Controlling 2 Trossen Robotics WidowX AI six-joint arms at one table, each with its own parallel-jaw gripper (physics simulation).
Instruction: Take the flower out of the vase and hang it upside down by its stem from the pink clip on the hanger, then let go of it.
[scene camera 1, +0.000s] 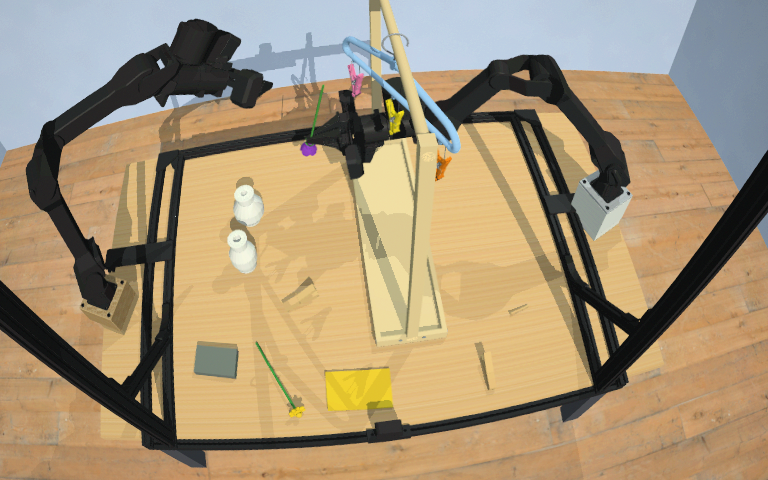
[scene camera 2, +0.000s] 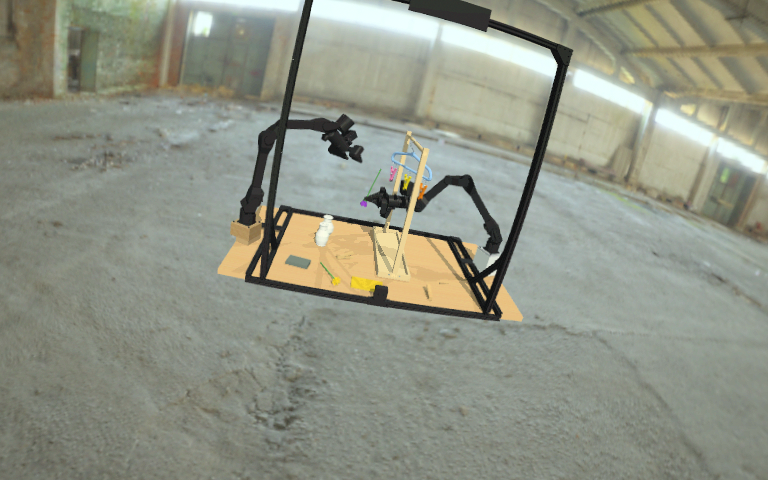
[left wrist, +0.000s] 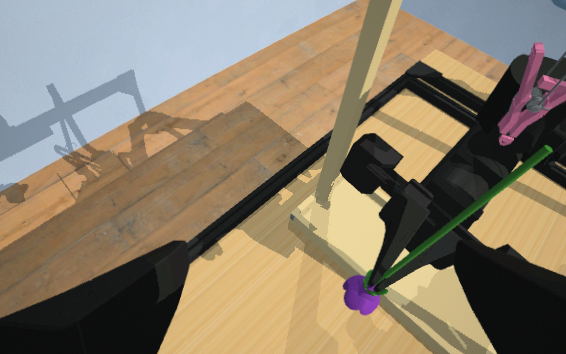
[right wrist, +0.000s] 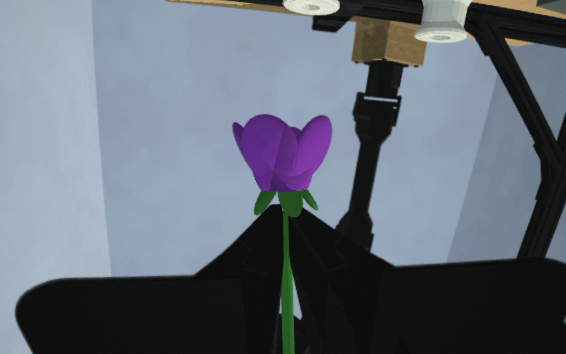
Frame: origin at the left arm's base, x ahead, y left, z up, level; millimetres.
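Seen in the pictures: left gripper, between the fingertips: (scene camera 2: 354, 160) (left wrist: 320, 253); right gripper, between the fingertips: (scene camera 1: 306, 139) (scene camera 2: 364, 198) (left wrist: 373, 287) (right wrist: 284, 215); left arm's base, origin of its link: (scene camera 1: 102, 294) (scene camera 2: 246, 222) (right wrist: 385, 63); right arm's base, origin of its link: (scene camera 1: 606, 188) (scene camera 2: 491, 250).
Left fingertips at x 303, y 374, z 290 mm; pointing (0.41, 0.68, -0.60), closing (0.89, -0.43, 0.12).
Observation:
Pixels of each thing's top centre, then the offset from my left fingertips to it. "pt": a spot on its surface instead.
- pink clip, centre of its top: (scene camera 1: 353, 58) (scene camera 2: 394, 162) dx +174, dy +44, dz +33 mm
- blue hanger, centre of its top: (scene camera 1: 395, 59) (scene camera 2: 413, 152) dx +265, dy -42, dz +113 mm
- yellow clip, centre of its top: (scene camera 1: 395, 113) dx +266, dy -43, dz -7 mm
- orange clip, centre of its top: (scene camera 1: 446, 156) dx +361, dy -132, dz +10 mm
- yellow flower, a spot on its surface: (scene camera 1: 296, 410) pt dx +180, dy -467, dz -339 mm
- grey block, centre of its top: (scene camera 1: 215, 360) (scene camera 2: 298, 260) dx -10, dy -412, dz -352 mm
- yellow sheet, centre of its top: (scene camera 1: 358, 389) (scene camera 2: 367, 283) dx +277, dy -388, dz -361 mm
My right gripper (scene camera 1: 311, 139) (scene camera 2: 370, 199) (left wrist: 373, 287) (right wrist: 284, 215) is shut on the thin green stem of the purple flower (scene camera 1: 308, 150) (scene camera 2: 363, 203) (left wrist: 359, 295) (right wrist: 283, 154), just behind the bloom. It holds the flower in the air, bloom down and stem slanting up. The stem's free end lies to the left of the pink clip (scene camera 1: 355, 81) (scene camera 2: 392, 173) and apart from it. The clip hangs on the blue hanger (scene camera 1: 411, 102) (scene camera 2: 411, 169). Two white vases (scene camera 1: 248, 205) (scene camera 1: 242, 250) (scene camera 2: 323, 231) stand empty at the left. My left gripper (scene camera 1: 260, 88) (scene camera 2: 358, 154) is open and empty, high at the back left.
The hanger hangs from a wooden stand (scene camera 1: 411, 267) in the table's middle, with a yellow clip (scene camera 1: 394, 116) and an orange clip (scene camera 1: 442, 167). A yellow flower (scene camera 1: 296, 410), a grey block (scene camera 1: 216, 360) and a yellow sheet (scene camera 1: 358, 388) lie near the front. A black frame (scene camera 1: 477, 419) rims the table.

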